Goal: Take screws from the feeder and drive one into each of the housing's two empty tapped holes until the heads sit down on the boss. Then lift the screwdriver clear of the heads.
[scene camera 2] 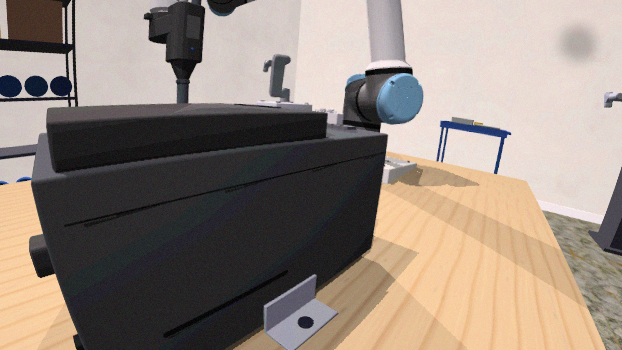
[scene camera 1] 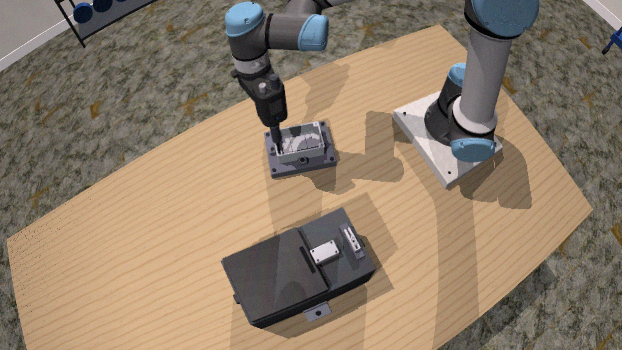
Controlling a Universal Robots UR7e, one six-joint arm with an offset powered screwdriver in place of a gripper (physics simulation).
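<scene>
My screwdriver (scene camera 1: 279, 151) (scene camera 2: 182, 92) points down, with its tip at the near left corner of the open light-grey housing (scene camera 1: 315, 152) in scene camera 1. Whether a screw is at the tip or in the hole there is too small to tell. The housing sits on a dark fixture plate (scene camera 1: 280, 172). The dark screw feeder (scene camera 1: 280, 275) (scene camera 2: 215, 225) stands nearer the camera, with a slotted light rail (scene camera 1: 352, 241) at its right end. In scene camera 2 the feeder hides the screwdriver's tip. The screw heads cannot be made out.
A small white block (scene camera 1: 324, 252) sits on top of the feeder. A metal bracket (scene camera 1: 318, 312) (scene camera 2: 282, 327) sticks out from the feeder's side. The arm's pale base plate (scene camera 1: 447, 174) is on the wooden table (scene camera 1: 150, 215) (scene camera 2: 450, 240), right of the housing. A blue side table (scene camera 2: 475, 128) stands behind.
</scene>
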